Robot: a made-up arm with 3 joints.
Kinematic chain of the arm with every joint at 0, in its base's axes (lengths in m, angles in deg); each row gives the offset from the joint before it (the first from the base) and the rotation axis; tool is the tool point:
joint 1: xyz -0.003 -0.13 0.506 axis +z
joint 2: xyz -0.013 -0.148 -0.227 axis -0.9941 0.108 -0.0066
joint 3: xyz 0.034 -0.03 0 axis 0.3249 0.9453 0.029
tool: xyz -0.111 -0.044 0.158
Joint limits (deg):
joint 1: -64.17..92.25
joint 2: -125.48..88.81
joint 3: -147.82..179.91
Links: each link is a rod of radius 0.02 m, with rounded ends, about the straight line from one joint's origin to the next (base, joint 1, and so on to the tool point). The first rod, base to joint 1, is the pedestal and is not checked.
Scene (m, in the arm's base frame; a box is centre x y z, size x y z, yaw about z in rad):
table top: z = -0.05
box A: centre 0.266 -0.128 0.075 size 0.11 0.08 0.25 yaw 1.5
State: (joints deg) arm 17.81 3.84 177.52
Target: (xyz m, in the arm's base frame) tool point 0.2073 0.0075 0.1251
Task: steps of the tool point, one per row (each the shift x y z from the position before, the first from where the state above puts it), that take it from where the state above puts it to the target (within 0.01 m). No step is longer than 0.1 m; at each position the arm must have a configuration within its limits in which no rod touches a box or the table.
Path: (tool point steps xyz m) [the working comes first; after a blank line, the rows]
Joints at the target: 81.40 -112.12 93.76
Straight joint move there: touches box A.

1: 0.0063 0.0452 -0.0224
2: 0.0011 0.0485 -0.0138
3: -0.0040 0.0496 -0.0045
4: -0.0084 0.0484 0.0046
5: -0.0119 0.0450 0.0134
6: -0.0139 0.0398 0.0214
7: -0.0146 0.0333 0.0282
8: -0.0136 0.0261 0.0335
9: 0.0276 0.0134 -0.0098
10: 0.0236 0.0119 -0.0120
11: 0.0194 0.0096 -0.0136
12: 0.0150 0.0069 -0.0145
13: 0.0111 0.0035 -0.0143

